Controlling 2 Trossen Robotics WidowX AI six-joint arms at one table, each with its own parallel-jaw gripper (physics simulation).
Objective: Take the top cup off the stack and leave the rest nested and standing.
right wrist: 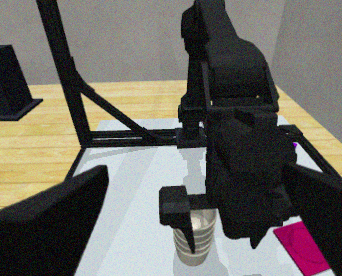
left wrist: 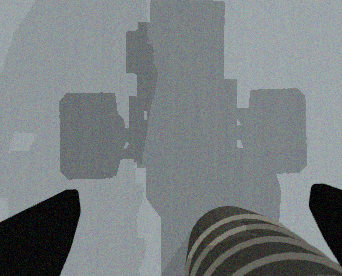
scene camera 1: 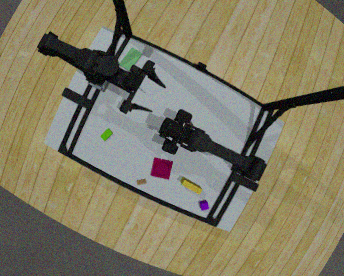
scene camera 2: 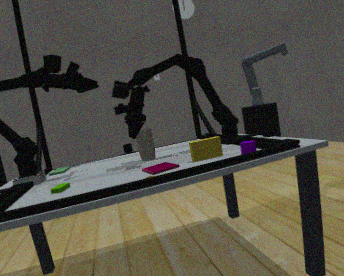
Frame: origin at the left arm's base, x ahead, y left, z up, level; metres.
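Seen in the pictures: left gripper, between the fingertips: (right wrist: 223,249) (left wrist: 195,197) (scene camera 2: 131,138); right gripper, between the fingertips: (right wrist: 194,172) (scene camera 1: 159,99) (scene camera 2: 98,84); left arm's base, origin of its link: (right wrist: 190,134) (scene camera 2: 230,137); right arm's base, origin of its link: (scene camera 1: 99,78) (scene camera 2: 29,175).
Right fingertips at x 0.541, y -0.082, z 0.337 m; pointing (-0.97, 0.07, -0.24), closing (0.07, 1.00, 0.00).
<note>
Pixels of each thing's top centre, then the offset from my right fingertips to it. "pt": a spot on its surface instead. Level surfaces: height alone.
- grey table, height of its surface: dz -0.358 m
- flat magenta square, a spot on its surface: (right wrist: 293,241) (scene camera 1: 165,164) pt dx -0.145, dy +0.242, dz -0.351 m
- yellow block, centre of its top: (scene camera 2: 204,139) (scene camera 1: 192,187) dx -0.311, dy +0.288, dz -0.288 m
- purple cube, centre of its top: (scene camera 2: 247,141) (scene camera 1: 204,206) dx -0.433, dy +0.369, dz -0.318 m
- small brown block, centre of its top: (scene camera 1: 141,182) dx -0.068, dy +0.380, dz -0.350 m
- lime block, centre of its top: (scene camera 2: 60,185) (scene camera 1: 106,134) dx +0.199, dy +0.225, dz -0.343 m
- pale green tile, centre of its top: (scene camera 2: 60,169) (scene camera 1: 130,58) dx +0.255, dy -0.193, dz -0.348 m
A stack of nested beige ribbed cups (scene camera 2: 146,146) (right wrist: 195,244) (left wrist: 246,243) stands upright near the middle of the grey table (scene camera 1: 212,104) (scene camera 2: 102,175). In scene camera 1 the left arm hides it. My left gripper (scene camera 1: 168,132) (scene camera 2: 134,134) (right wrist: 223,249) points straight down and is open and empty. Its fingers reach down on either side of the stack's top, with the cups nearer one finger. I cannot tell whether a finger touches them. My right gripper (scene camera 1: 158,99) (scene camera 2: 90,82) is open and empty. It is held high over the far left part of the table, well away from the cups.
A flat magenta square (scene camera 1: 161,168) (scene camera 2: 160,167) (right wrist: 293,241) lies near the cups. A yellow block (scene camera 1: 190,185) (scene camera 2: 205,148), a purple cube (scene camera 1: 204,205) (scene camera 2: 248,147), a small brown block (scene camera 1: 141,181), a lime block (scene camera 1: 106,134) (scene camera 2: 60,188) and a pale green tile (scene camera 1: 130,58) (scene camera 2: 59,170) also lie on the table.
</note>
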